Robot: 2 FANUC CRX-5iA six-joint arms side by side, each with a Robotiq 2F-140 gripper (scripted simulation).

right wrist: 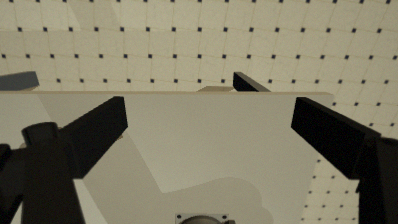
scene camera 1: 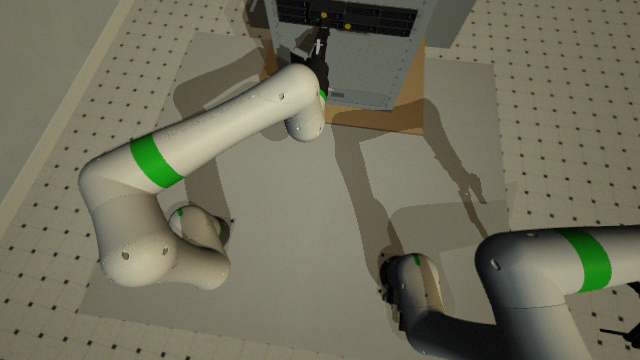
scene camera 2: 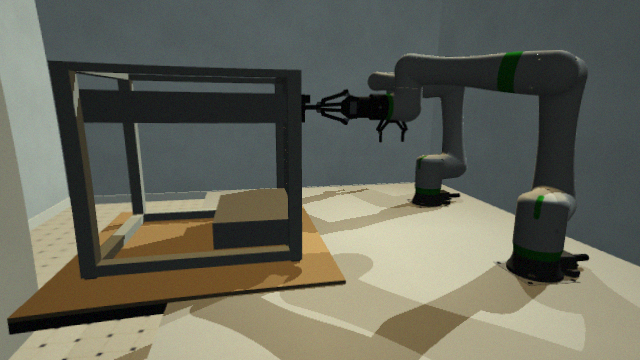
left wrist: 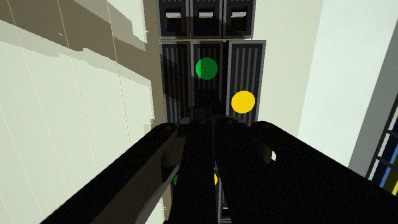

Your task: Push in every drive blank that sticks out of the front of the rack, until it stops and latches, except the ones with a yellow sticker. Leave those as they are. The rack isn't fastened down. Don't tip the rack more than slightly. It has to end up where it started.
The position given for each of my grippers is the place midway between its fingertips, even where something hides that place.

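Scene camera 1: my left gripper (scene camera 1: 327, 18). Scene camera 2: left gripper (scene camera 2: 301, 107), grey rack (scene camera 2: 255, 217). Left wrist view: left gripper (left wrist: 206, 103), grey rack (left wrist: 87, 87), green-stickered blank (left wrist: 206, 56), yellow-stickered blank (left wrist: 243, 60). Right wrist view: my right gripper (right wrist: 209, 112). Grey rack out of frame in the right wrist view.
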